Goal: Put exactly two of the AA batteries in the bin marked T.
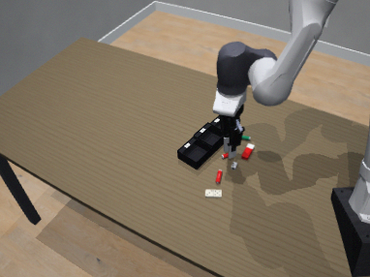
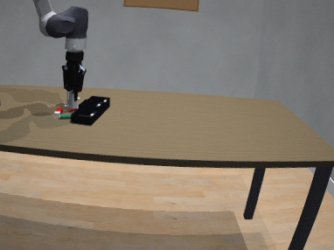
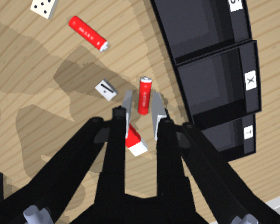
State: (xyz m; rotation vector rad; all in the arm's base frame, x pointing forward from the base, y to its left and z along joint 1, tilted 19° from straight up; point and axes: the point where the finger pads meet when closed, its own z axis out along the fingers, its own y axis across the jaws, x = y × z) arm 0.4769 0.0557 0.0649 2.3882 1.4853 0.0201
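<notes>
The grey piece lies 40 mm below my hand, 40 mm behind it and 30 mm to the left of it. Also, from my hand: red-and-white block: 60 mm to the right, 40 mm below, 40 mm behind; then green battery: 100 mm to the right, 40 mm below, 10 mm ahead; then black bin row: 90 mm ahead, 30 mm below, 10 mm to the right.
</notes>
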